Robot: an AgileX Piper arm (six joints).
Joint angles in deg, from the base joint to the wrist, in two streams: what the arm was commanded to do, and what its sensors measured. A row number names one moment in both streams.
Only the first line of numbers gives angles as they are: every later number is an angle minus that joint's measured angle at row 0.
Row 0, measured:
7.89, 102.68, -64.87, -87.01, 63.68, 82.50
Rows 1 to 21, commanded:
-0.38, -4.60, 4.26, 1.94, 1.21, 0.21
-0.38, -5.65, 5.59, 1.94, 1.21, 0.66
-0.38, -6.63, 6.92, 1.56, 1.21, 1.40
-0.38, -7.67, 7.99, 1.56, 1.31, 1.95
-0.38, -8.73, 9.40, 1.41, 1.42, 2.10
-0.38, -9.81, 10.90, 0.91, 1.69, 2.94
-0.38, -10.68, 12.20, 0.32, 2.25, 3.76
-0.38, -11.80, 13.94, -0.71, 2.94, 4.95
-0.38, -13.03, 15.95, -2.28, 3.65, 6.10
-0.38, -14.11, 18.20, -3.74, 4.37, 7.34
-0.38, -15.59, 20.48, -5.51, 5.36, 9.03
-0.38, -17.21, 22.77, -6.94, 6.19, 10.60
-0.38, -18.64, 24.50, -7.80, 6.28, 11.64
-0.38, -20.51, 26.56, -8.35, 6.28, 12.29
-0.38, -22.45, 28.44, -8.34, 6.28, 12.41
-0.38, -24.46, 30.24, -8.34, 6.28, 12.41
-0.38, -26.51, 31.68, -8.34, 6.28, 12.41
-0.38, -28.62, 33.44, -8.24, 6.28, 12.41
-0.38, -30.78, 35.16, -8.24, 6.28, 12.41
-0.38, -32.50, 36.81, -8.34, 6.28, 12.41
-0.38, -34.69, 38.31, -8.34, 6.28, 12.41
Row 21, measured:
0.00, -27.88, 33.17, -7.41, 5.38, 11.66
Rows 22 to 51, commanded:
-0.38, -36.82, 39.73, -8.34, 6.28, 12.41
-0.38, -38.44, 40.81, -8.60, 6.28, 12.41
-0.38, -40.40, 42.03, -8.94, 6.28, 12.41
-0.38, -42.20, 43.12, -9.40, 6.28, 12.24
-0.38, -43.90, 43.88, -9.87, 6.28, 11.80
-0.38, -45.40, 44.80, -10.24, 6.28, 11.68
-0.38, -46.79, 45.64, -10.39, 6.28, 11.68
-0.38, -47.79, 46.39, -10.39, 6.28, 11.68
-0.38, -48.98, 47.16, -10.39, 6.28, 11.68
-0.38, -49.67, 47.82, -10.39, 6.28, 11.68
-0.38, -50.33, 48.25, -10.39, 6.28, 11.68
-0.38, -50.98, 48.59, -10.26, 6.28, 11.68
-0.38, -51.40, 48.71, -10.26, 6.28, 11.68
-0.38, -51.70, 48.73, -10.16, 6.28, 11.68
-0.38, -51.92, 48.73, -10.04, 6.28, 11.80
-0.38, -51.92, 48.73, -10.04, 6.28, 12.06
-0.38, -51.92, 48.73, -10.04, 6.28, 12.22
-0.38, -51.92, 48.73, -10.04, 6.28, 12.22
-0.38, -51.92, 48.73, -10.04, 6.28, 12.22
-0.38, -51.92, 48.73, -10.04, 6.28, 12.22
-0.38, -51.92, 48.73, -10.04, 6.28, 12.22
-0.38, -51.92, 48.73, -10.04, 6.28, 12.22
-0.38, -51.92, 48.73, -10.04, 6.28, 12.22
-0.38, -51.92, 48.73, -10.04, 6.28, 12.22
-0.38, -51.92, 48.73, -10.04, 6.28, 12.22
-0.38, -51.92, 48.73, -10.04, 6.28, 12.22
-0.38, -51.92, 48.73, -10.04, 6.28, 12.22
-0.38, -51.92, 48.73, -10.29, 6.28, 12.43
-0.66, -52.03, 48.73, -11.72, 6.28, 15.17
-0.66, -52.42, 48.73, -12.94, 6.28, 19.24
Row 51, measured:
0.00, -51.67, 48.46, -9.66, 5.77, 11.91
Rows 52 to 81, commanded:
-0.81, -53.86, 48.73, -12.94, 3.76, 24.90
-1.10, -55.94, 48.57, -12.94, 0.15, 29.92
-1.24, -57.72, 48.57, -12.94, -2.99, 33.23
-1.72, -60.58, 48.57, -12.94, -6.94, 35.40
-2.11, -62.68, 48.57, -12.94, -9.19, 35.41
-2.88, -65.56, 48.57, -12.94, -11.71, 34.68
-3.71, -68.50, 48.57, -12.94, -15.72, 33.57
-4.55, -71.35, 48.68, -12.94, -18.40, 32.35
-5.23, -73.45, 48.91, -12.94, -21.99, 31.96
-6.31, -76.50, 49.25, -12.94, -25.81, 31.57
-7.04, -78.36, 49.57, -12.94, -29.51, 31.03
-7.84, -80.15, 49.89, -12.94, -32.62, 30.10
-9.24, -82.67, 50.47, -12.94, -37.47, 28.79
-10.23, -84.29, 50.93, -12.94, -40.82, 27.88
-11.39, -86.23, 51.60, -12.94, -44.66, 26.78
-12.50, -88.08, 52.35, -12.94, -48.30, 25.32
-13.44, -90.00, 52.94, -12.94, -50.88, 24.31
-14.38, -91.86, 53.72, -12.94, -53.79, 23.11
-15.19, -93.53, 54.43, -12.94, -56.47, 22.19
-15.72, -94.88, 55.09, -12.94, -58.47, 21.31
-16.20, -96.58, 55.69, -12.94, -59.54, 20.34
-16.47, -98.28, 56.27, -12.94, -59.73, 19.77
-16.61, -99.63, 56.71, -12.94, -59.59, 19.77
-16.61, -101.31, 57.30, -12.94, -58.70, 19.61
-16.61, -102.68, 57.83, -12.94, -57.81, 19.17
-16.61, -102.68, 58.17, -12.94, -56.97, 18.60
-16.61, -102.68, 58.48, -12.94, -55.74, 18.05
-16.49, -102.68, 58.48, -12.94, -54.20, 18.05
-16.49, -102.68, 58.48, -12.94, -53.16, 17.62
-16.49, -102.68, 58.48, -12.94, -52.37, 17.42
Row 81, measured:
-16.22, -102.22, 58.07, -12.41, -56.27, 19.03
